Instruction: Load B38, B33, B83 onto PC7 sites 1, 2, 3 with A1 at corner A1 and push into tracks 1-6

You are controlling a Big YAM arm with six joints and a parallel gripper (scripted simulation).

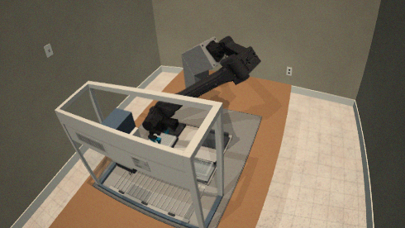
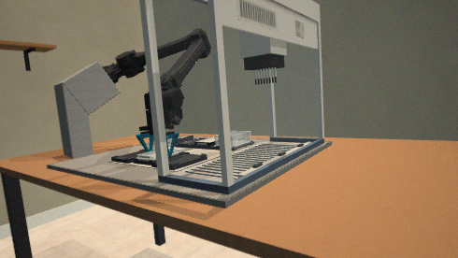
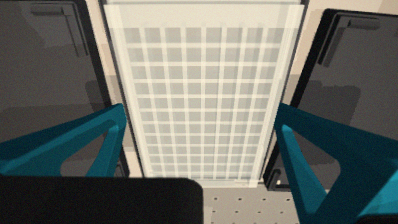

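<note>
My gripper is now 1 cm past the carrier PC7, 25 cm to the right of it and 1 cm above it. Round my hand: plate nest S3: 11 cm ahead, 2 cm below; deep-well block B83: 10 cm ahead, 27 cm to the left; white 96-well plate: right at my hand.
</note>
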